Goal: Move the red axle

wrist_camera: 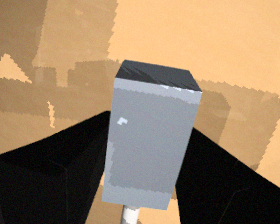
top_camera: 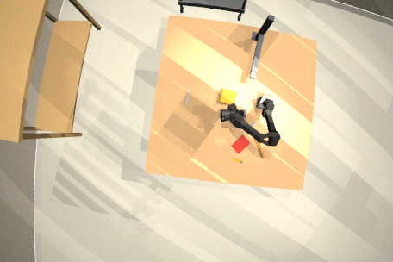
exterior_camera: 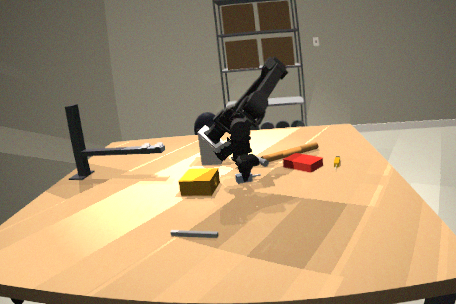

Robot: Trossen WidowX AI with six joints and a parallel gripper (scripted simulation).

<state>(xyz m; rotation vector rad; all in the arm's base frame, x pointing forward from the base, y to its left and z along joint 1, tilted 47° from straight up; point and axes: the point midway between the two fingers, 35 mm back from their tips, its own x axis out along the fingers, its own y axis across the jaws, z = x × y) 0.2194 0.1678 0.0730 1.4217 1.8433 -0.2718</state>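
Now: the yellow beam 13 cm to the right of my gripper tip, 7 cm ahead of it and 2 cm above it. The rest, counted from my gripper tip: grey block 2 cm to the left, 1 cm behind, 1 cm above; red block 18 cm to the left, 13 cm behind, 1 cm above; thin grey bar 36 cm ahead, 5 cm to the right.
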